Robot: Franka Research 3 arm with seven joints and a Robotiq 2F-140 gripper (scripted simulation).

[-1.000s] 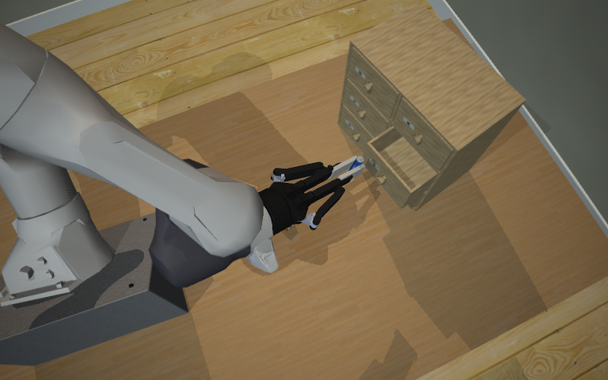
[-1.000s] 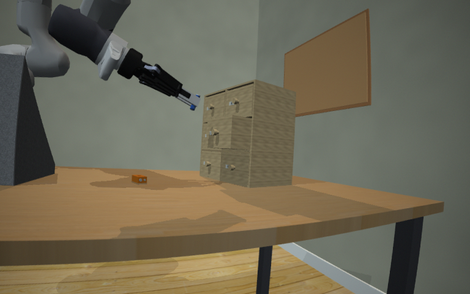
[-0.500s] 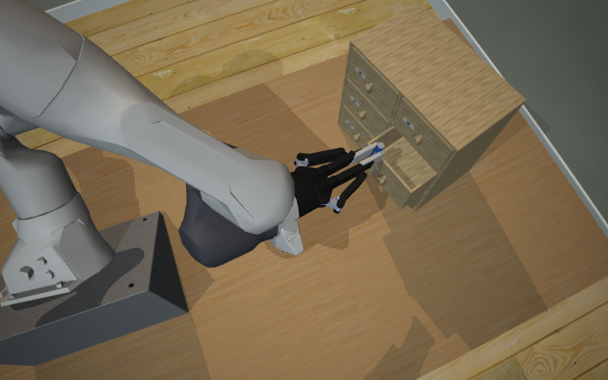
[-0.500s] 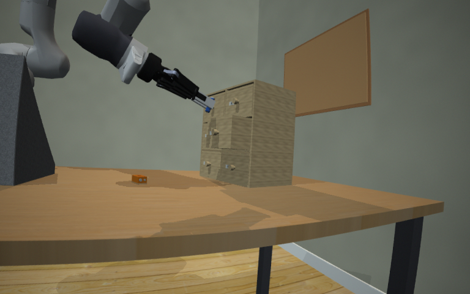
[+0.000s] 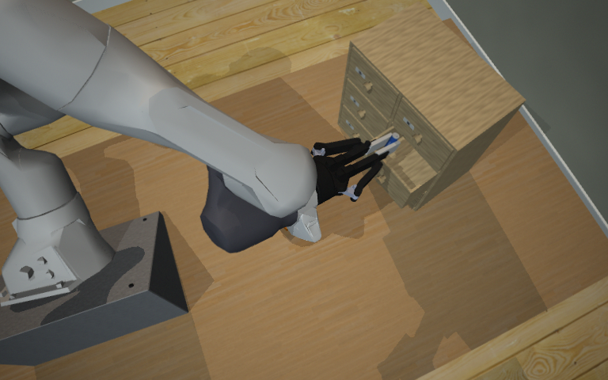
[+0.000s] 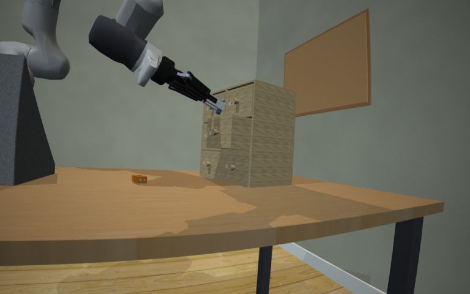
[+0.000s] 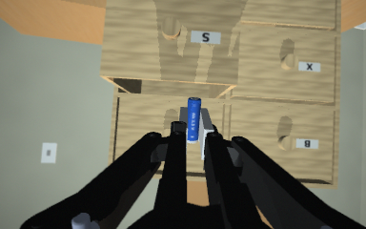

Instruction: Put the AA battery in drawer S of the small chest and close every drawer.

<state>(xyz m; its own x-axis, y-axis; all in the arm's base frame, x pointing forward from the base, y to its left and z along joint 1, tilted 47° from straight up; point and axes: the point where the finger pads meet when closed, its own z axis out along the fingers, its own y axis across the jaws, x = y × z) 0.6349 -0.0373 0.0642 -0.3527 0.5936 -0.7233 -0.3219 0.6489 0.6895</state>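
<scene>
The drawer lies 90 mm ahead of my hand and 120 mm below it. From my hand the other things lie so: small orange object (200 mm behind, 10 mm to the right, 240 mm below); then blue AA battery (20 mm ahead, 10 mm to the left, 10 mm below).
</scene>
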